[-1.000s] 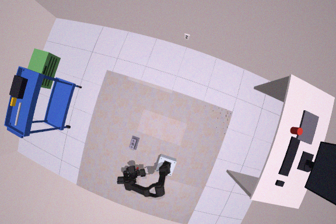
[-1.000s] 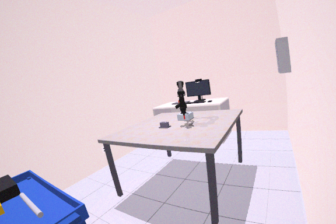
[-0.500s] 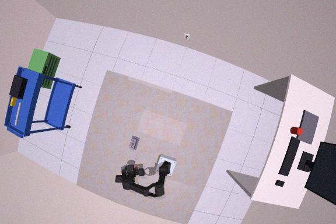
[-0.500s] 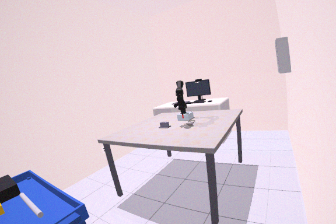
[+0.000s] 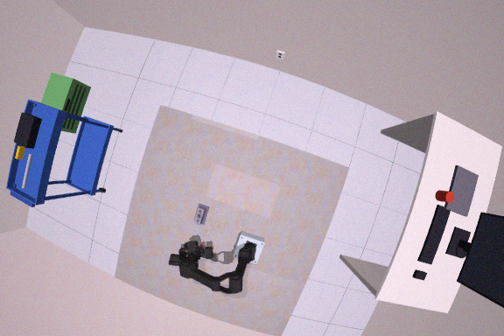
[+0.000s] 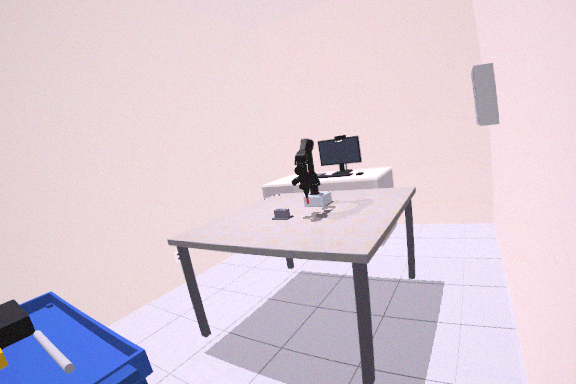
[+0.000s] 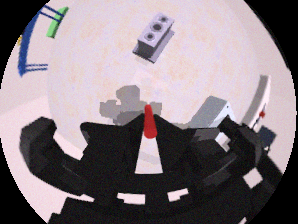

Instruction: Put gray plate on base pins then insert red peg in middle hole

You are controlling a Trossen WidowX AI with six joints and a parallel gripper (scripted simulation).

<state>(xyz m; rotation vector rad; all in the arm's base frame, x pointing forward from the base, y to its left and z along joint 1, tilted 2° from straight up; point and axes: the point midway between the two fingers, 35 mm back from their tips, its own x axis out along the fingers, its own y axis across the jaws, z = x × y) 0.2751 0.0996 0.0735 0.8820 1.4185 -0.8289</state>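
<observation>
Now: gripper tip 8 cm short of the gray plate, 16 cm to the left of it and 7 cm above it. From my gripper tip the other things lie so: red peg: right at my gripper tip.
</observation>
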